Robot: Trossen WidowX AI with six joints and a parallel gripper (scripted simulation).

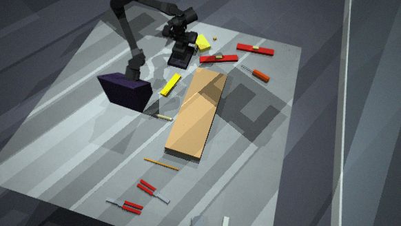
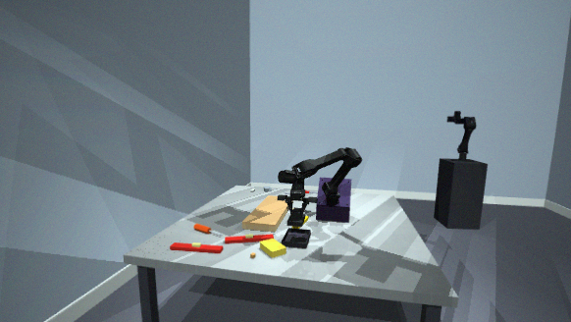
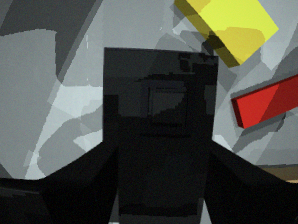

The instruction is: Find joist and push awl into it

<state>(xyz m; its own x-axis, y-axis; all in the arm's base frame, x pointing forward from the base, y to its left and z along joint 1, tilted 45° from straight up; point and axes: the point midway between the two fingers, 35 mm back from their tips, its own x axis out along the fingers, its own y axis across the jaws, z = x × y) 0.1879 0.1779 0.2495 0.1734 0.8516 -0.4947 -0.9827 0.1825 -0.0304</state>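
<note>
Now: gripper tip 10 cm above the tray and 1 cm to the left of it. Round my gripper tip: yellow block: 12 cm to the left, 10 cm below, 10 cm ahead; then stud finder: 2 cm above, 1 cm to the left; then yellow bar: 23 cm to the right, 11 cm below, 1 cm behind.
</note>
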